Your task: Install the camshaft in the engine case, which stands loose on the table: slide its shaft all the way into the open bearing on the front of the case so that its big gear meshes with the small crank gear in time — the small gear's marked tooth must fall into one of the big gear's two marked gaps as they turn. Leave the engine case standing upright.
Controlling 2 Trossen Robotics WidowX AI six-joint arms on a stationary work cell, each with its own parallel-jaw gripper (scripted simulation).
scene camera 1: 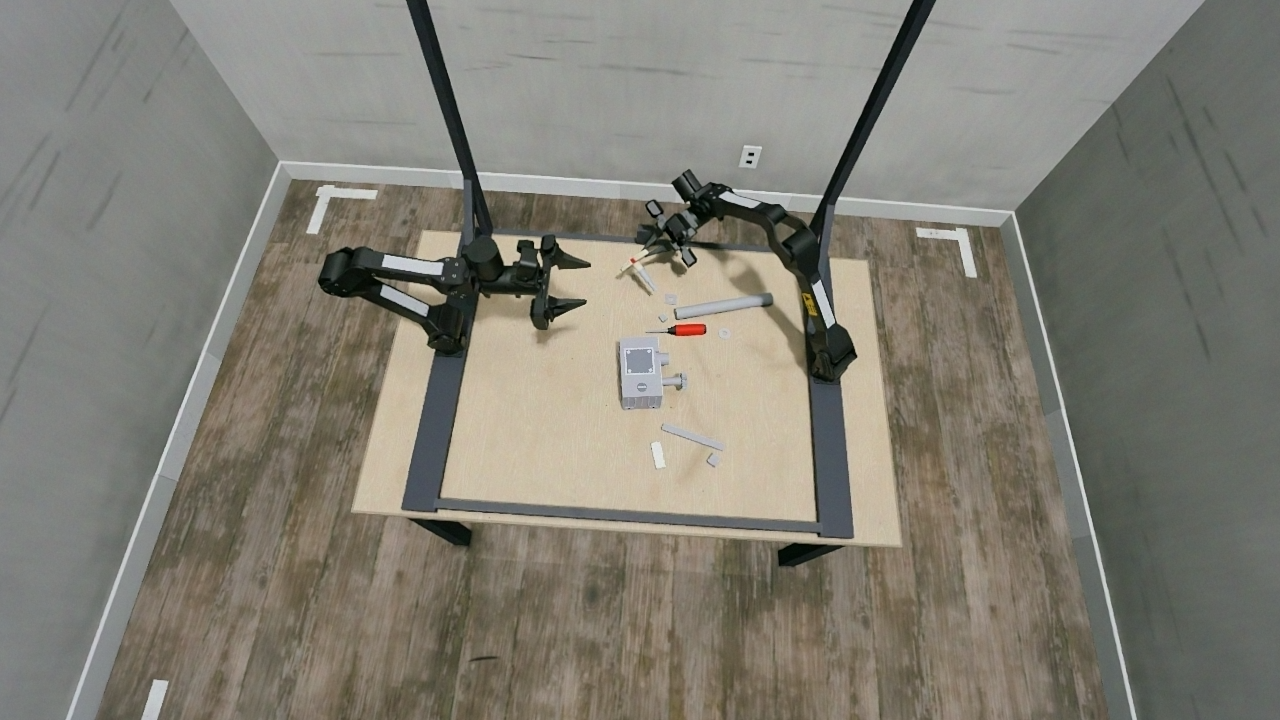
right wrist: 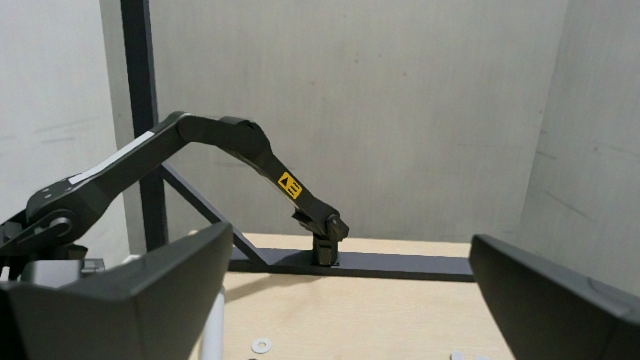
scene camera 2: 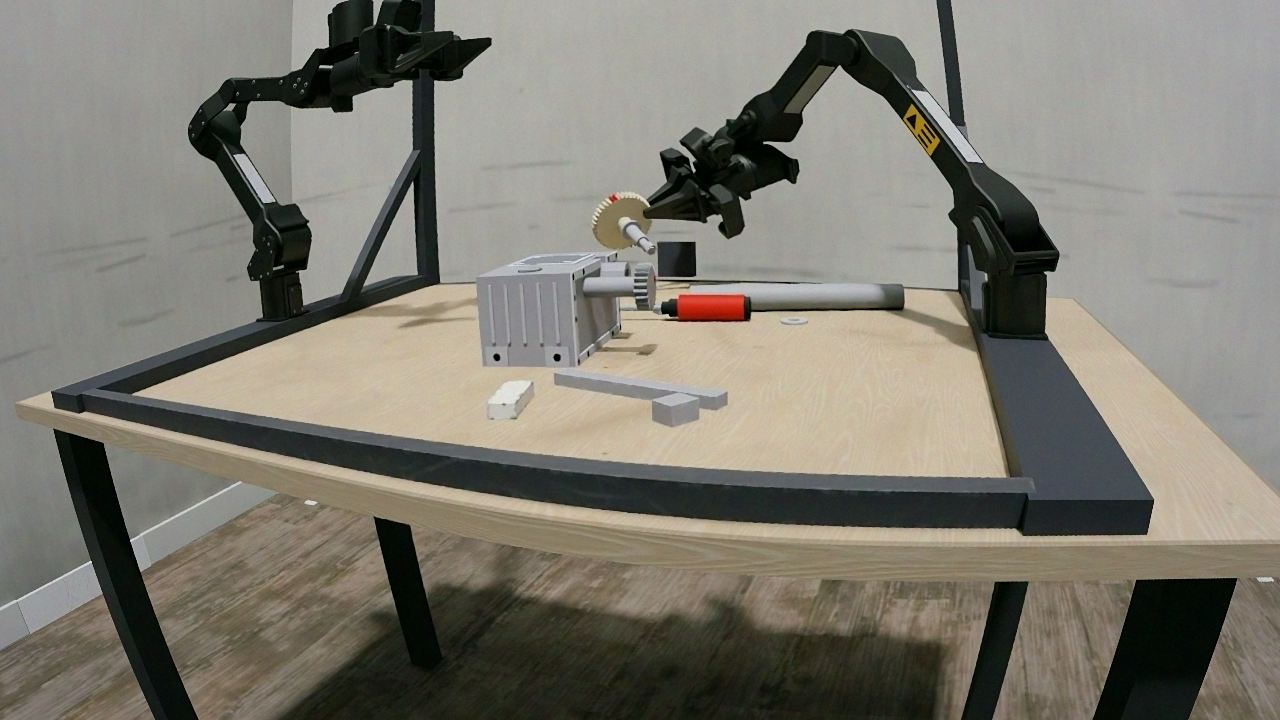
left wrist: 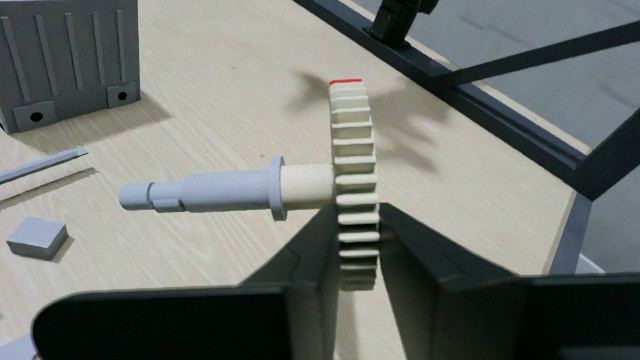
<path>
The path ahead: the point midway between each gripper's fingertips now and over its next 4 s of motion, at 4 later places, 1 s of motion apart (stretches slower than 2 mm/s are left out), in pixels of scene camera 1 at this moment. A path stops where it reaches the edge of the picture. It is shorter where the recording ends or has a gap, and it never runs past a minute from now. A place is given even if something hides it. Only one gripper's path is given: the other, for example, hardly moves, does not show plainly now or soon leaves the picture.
My left gripper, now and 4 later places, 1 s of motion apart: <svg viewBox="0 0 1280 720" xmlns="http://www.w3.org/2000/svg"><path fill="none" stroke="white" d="M642 254L644 275L674 298L718 332L720 350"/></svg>
</path>
